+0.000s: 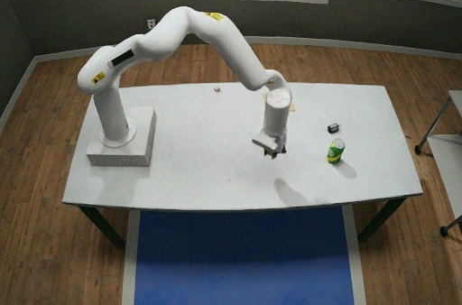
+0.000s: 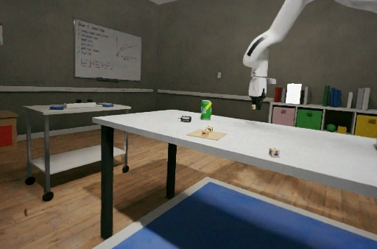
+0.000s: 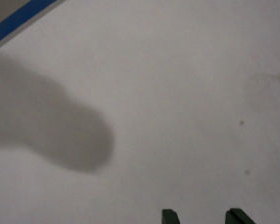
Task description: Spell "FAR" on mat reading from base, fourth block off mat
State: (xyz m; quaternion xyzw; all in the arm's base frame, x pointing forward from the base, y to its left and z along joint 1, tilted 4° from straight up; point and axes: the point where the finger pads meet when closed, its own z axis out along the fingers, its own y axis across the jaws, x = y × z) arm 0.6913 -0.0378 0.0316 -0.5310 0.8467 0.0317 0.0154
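Right now my hand is 2 cm short of the tan mat, 39 cm to the right of it and 12 cm above it. From my hand the other things lie so: green soda can (30 cm ahead, 8 cm to the left, 6 cm below); small black object (31 cm ahead, 26 cm to the left, 10 cm below).
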